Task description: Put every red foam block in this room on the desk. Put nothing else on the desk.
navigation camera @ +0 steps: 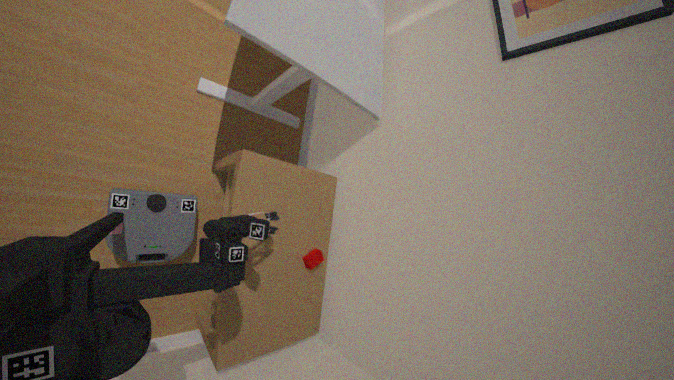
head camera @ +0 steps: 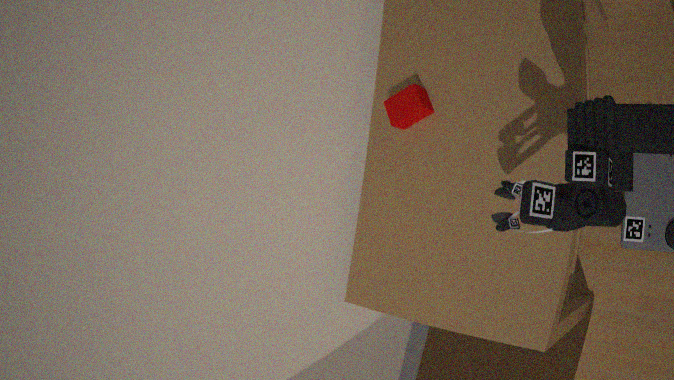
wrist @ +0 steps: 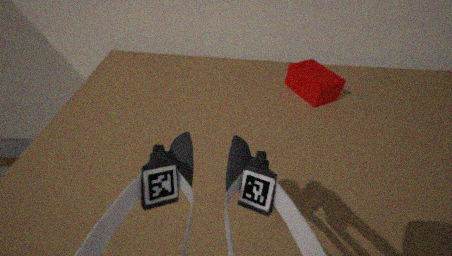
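Where they show: gripper, fingertip midpoint: [navigation camera: 276, 222] [head camera: 497, 205]; robot's base at its link origin: [navigation camera: 156, 201].
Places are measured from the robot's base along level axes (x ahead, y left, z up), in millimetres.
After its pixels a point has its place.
A red foam block [head camera: 408, 106] {x -215, y -645, z 495 mm} [navigation camera: 313, 259] {x -215, y -643, z 495 mm} [wrist: 314, 82] lies on a wooden cabinet top [head camera: 450, 275] {x 119, y -531, z 450 mm} [navigation camera: 295, 200] {x 68, y -541, z 450 mm} [wrist: 125, 100], near its wall-side edge. My gripper [head camera: 500, 205] {x -22, y -374, z 583 mm} [navigation camera: 274, 223] {x -22, y -374, z 583 mm} [wrist: 210, 153] {x -22, y -374, z 583 mm} is open, with its fingers a moderate distance apart and nothing between them. It hangs above the same top, apart from the block; in the wrist view the block is beyond the fingertips and to their right. The white desk [navigation camera: 320, 35] {x 699, y -385, z 720 mm} stands past the cabinet's end in the navigation view, with part of its top showing and no red block on that part.
A wall [head camera: 175, 175] {x -23, y -837, z 905 mm} [navigation camera: 500, 200] {x 113, y -843, z 1226 mm} runs along the cabinet's far side. The desk's white foot bar [navigation camera: 215, 89] stands on the wooden floor [navigation camera: 100, 100] {x 434, y 290, z 0 mm}. My grey base [navigation camera: 160, 225] {x -95, y -23, z 160 mm} is beside the cabinet. A black picture frame [navigation camera: 550, 43] {x 671, y -846, z 1417 mm} hangs on the wall.
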